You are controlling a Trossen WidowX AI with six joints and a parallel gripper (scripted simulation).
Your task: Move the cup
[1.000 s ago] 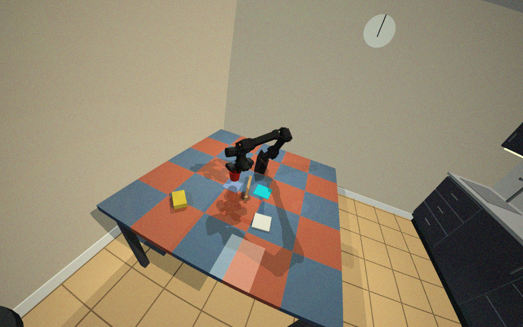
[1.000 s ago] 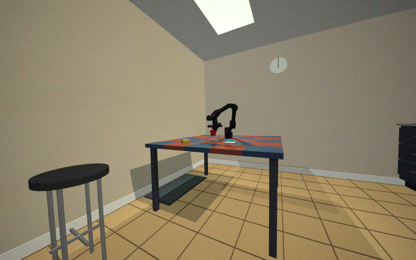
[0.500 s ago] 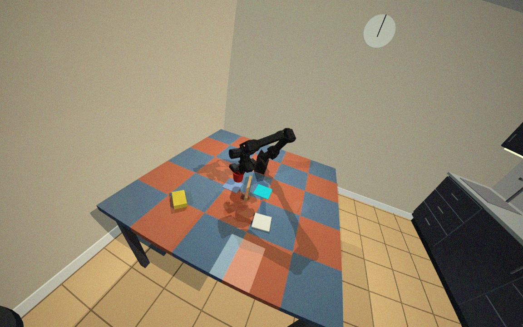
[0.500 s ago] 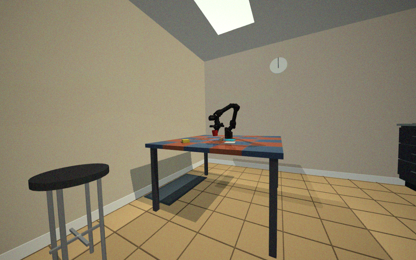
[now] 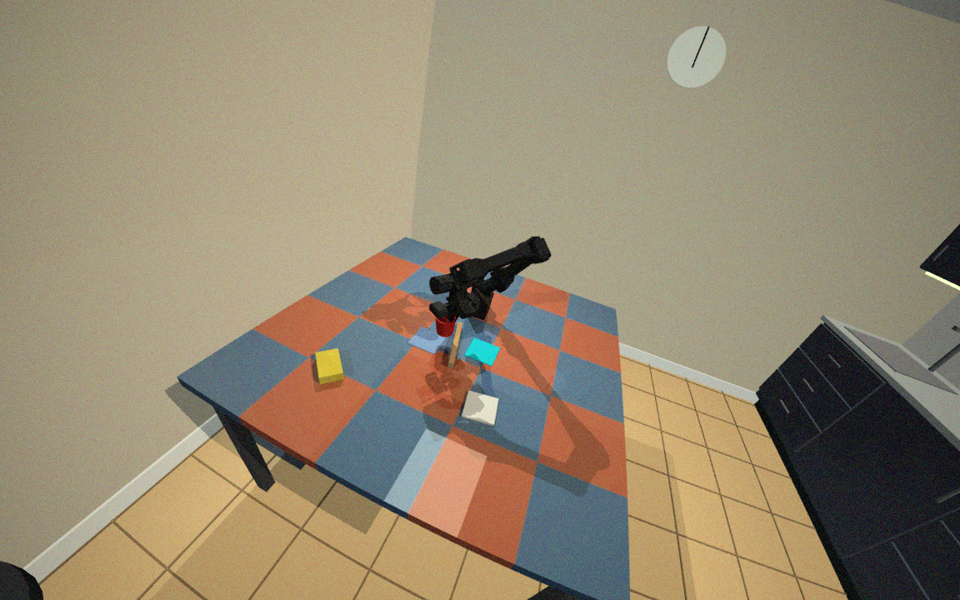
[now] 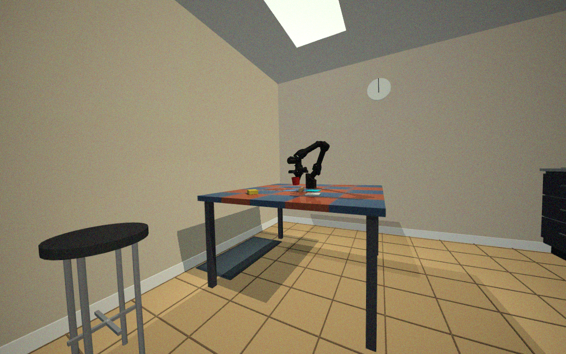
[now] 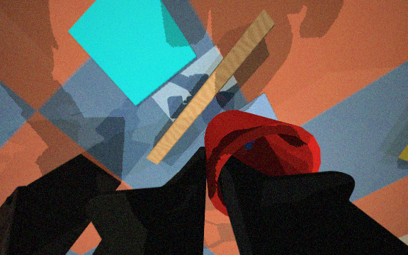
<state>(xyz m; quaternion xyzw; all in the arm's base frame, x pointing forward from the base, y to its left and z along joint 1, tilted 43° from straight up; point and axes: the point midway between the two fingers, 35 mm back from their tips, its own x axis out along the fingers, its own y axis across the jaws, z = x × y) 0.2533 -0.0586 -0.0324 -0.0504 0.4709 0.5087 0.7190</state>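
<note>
My gripper tip is 140 mm to the right of the cyan pad, 90 mm above it and 10 mm short of it. The rest, counted from my gripper tip: red cup: 20 mm to the right, 20 mm ahead; then wooden bar: 80 mm below, 30 mm to the left, 20 mm ahead; then light blue pad: 90 mm below, 70 mm to the right, 30 mm ahead.
</note>
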